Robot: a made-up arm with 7 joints. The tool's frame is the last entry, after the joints.
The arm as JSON. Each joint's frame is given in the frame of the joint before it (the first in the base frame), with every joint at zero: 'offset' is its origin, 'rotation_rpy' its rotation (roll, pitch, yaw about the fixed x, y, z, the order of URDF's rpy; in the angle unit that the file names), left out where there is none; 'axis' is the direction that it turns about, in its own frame. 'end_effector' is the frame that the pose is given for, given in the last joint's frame.
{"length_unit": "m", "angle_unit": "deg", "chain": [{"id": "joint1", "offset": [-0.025, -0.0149, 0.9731], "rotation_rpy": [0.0, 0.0, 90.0], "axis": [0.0, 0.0, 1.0]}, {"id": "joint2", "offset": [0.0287, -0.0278, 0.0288], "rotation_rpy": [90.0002, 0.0, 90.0], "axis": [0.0, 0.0, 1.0]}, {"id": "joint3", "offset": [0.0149, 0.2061, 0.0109], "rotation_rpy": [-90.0, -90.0, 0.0], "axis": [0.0, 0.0, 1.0]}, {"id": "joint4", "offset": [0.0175, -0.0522, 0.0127], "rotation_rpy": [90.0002, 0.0, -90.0], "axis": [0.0, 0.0, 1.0]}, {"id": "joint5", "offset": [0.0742, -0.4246, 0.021], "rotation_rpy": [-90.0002, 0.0, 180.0], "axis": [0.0, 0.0, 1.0]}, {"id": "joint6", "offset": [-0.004, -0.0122, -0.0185], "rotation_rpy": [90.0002, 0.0, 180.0], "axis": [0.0, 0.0, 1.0]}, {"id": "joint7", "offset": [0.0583, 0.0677, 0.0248], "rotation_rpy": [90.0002, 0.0, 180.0], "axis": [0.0, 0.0, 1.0]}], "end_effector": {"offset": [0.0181, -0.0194, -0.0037], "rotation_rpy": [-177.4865, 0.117, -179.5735]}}
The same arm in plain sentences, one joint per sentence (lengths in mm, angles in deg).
The arm has seven revolute joints in a row. What follows holds with every joint at zero, and every direction is one of the base frame's.
Joint 1 lies 25 mm along -x and 14.9 mm along -y and 973.1 mm along +z from the base frame's origin and rotates about +z.
Joint 2 lies 27.8 mm along +x and 28.7 mm along +y and 28.8 mm along +z from joint 1 and rotates about +y.
Joint 3 lies 14.9 mm along -x and 10.9 mm along +y and 206.1 mm along +z from joint 2 and rotates about +z.
Joint 4 lies 52.2 mm along +x and 17.5 mm along +y and 12.7 mm along +z from joint 3 and rotates about -y.
Joint 5 lies 74.2 mm along +x and 21 mm along -y and 424.6 mm along -z from joint 4 and rotates about -z.
Joint 6 lies 4 mm along +x and 12.2 mm along -y and 18.5 mm along +z from joint 5 and rotates about +y.
Joint 7 lies 58.3 mm along +x and 24.8 mm along +y and 67.7 mm along -z from joint 6 and rotates about -z.
The tool frame, which is the frame that the pose is given for, lies 18.1 mm along -x and 19.4 mm along -y and 3.7 mm along +z from joint 7; its axes are the base frame's turned by roll 2.51, pitch -0.12 and yaw -0.43 deg (as in URDF: about the fixed x, then y, then z).

